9 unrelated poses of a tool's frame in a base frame.
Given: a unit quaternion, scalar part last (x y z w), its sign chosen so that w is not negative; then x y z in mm.
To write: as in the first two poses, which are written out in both.
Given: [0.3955, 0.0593, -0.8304, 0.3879, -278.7, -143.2, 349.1]
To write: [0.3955, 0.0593, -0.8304, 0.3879, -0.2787, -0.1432, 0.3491]
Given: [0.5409, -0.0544, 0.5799, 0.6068, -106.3, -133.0, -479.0]
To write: [0.5409, -0.0544, 0.5799, 0.6068, -0.1063, -0.1330, -0.4790]
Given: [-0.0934, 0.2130, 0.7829, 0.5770, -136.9, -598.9, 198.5]
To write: [-0.0934, 0.2130, 0.7829, 0.5770, -0.1369, -0.5989, 0.1985]
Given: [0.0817, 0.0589, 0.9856, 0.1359, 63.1, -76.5, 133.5]
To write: [0.0817, 0.0589, 0.9856, 0.1359, 0.0631, -0.0765, 0.1335]
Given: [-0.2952, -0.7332, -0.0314, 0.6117, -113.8, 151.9, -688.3]
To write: [-0.2952, -0.7332, -0.0314, 0.6117, -0.1138, 0.1519, -0.6883]
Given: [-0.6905, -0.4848, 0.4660, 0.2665, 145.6, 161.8, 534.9]
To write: [-0.6905, -0.4848, 0.4660, 0.2665, 0.1456, 0.1618, 0.5349]
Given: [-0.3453, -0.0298, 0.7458, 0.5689, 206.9, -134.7, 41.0]
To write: [-0.3453, -0.0298, 0.7458, 0.5689, 0.2069, -0.1347, 0.0410]
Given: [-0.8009, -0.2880, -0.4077, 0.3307, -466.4, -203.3, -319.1]
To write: [-0.8009, -0.2880, -0.4077, 0.3307, -0.4664, -0.2033, -0.3191]
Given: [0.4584, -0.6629, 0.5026, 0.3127, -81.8, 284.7, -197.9]
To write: [0.4584, -0.6629, 0.5026, 0.3127, -0.0818, 0.2847, -0.1979]
